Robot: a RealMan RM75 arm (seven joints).
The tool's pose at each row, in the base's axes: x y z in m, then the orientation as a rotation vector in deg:
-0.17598 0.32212 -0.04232 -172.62 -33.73 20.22
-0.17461 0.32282 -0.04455 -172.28 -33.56 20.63
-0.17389 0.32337 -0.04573 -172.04 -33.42 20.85
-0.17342 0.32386 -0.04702 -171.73 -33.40 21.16
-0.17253 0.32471 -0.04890 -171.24 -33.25 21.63
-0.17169 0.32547 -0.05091 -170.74 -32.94 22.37
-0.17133 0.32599 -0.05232 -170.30 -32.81 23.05
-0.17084 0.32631 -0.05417 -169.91 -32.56 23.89
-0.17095 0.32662 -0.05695 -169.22 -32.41 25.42
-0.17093 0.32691 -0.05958 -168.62 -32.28 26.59
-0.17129 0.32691 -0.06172 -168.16 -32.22 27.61
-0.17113 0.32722 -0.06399 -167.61 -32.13 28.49
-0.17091 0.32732 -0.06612 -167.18 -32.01 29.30
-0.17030 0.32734 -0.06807 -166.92 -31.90 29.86
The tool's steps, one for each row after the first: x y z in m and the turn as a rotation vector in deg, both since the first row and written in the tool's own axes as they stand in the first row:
0.00197 0.00006 0.00186 0.37 -0.22 0.04
0.00308 -0.00007 0.00284 0.64 -0.33 0.07
0.00396 -0.00024 0.00399 0.94 -0.50 0.02
0.00549 -0.00052 0.00562 1.45 -0.75 0.01
0.00696 -0.00073 0.00738 2.01 -1.17 0.11
0.00778 -0.00095 0.00867 2.46 -1.57 0.11
0.00873 -0.00089 0.01036 2.89 -2.08 0.20
0.00934 -0.00096 0.01309 3.57 -3.02 0.18
0.01003 -0.00097 0.01565 4.15 -3.75 0.17
0.01016 -0.00090 0.01781 4.58 -4.39 0.13
0.01091 -0.00092 0.01998 5.10 -4.93 0.09
0.01159 -0.00073 0.02201 5.51 -5.44 0.09
0.01257 -0.00034 0.02376 5.77 -5.79 0.12

